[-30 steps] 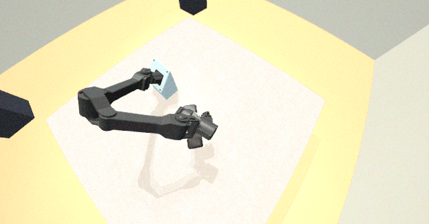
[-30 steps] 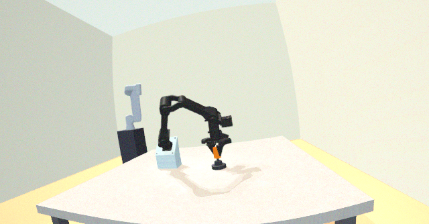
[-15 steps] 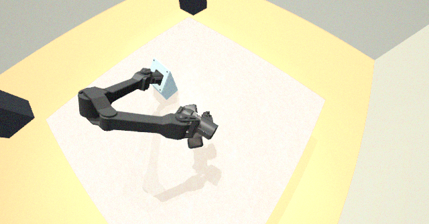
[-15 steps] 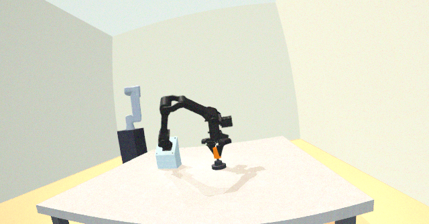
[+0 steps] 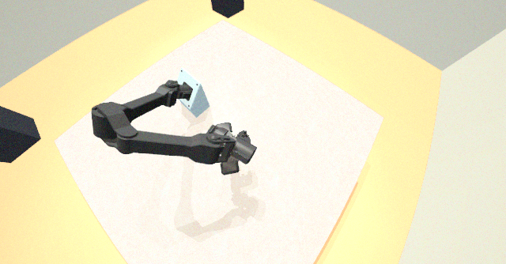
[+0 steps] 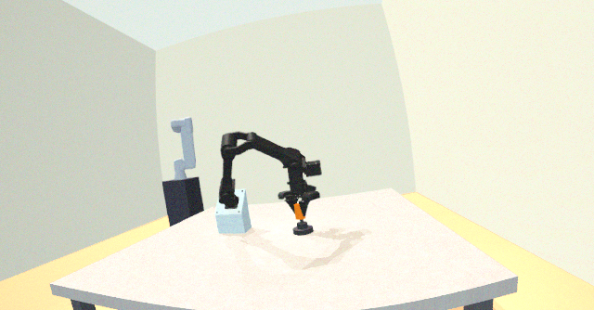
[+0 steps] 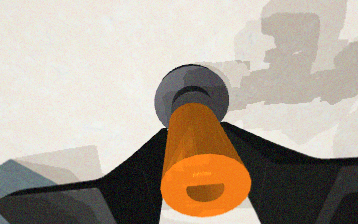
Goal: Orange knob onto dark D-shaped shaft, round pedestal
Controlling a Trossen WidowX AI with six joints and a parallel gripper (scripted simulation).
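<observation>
My gripper tip is 2 cm below the orange knob. Also, from my gripper tip: pedestal with shaft (4 cm below).
</observation>
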